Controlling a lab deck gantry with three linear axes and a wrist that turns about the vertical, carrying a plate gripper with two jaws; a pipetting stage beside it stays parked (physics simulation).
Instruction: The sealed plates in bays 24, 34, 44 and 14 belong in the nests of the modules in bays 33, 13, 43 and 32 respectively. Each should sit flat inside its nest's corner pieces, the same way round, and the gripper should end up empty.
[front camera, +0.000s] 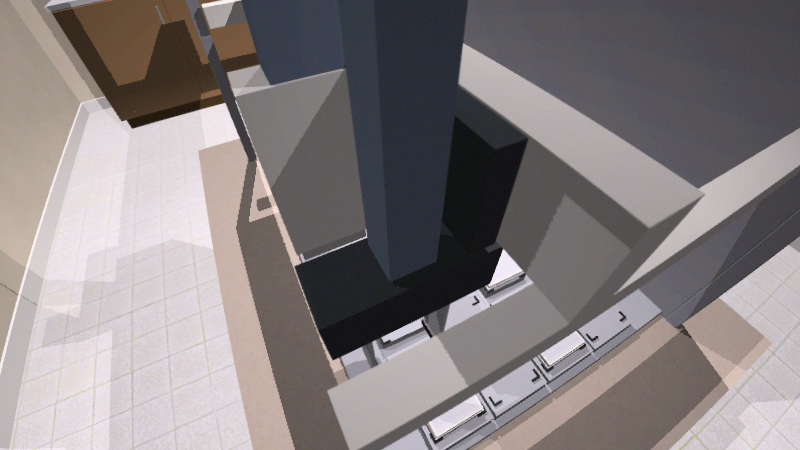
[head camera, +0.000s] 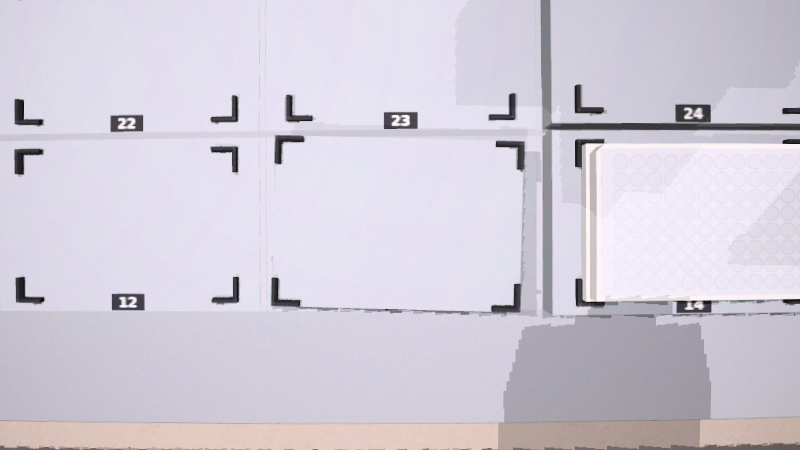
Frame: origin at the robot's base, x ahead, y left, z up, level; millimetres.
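Seen in the pictures: gripper, fingertip midpoint: (front camera: 402, 347).
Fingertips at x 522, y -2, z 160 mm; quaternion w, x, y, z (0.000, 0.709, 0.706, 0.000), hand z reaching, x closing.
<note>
Offsets run from my fingertips to a thing's top centre. "pt": to the spot under its first point.
My gripper (front camera: 404, 339) hangs from the dark blue column, with a gap between its two thin jaws and no plate seen there. It is open; its tips are hidden behind a pale beam, and it does not show in the head view. The module {pt dx -132, dy +45, dz -141 mm} (head camera: 397, 223) in bay 13 has a bare nest with four black corner pieces. A sealed plate {dx +34, dy +45, dz -131 mm} (head camera: 699, 223) (front camera: 455, 416) sits in bay 14. Another plate {dx +34, dy +259, dz -131 mm} (front camera: 562, 348) sits in bay 34. Bays 24 {pt dx +93, dy +154, dz -145 mm} (front camera: 515, 386) (head camera: 693, 55) and 44 {pt dx +96, dy +372, dz -145 mm} (front camera: 609, 325) hold no plate. A plate {dx -130, dy +261, dz -126 mm} (front camera: 506, 268) sits on the bay 33 module. Modules 32 and 43 are hidden.
The pale beam (front camera: 447, 366) crosses in front of the gripper and hides part of the deck. A black block (front camera: 486, 179) stands behind the column. Bays 22 {pt dx -294, dy +147, dz -160 mm} (head camera: 126, 55), 23 (head camera: 400, 55) and 12 {pt dx -294, dy +46, dz -160 mm} (head camera: 127, 223) show corner pieces without plates. A shadow falls below bay 14.
</note>
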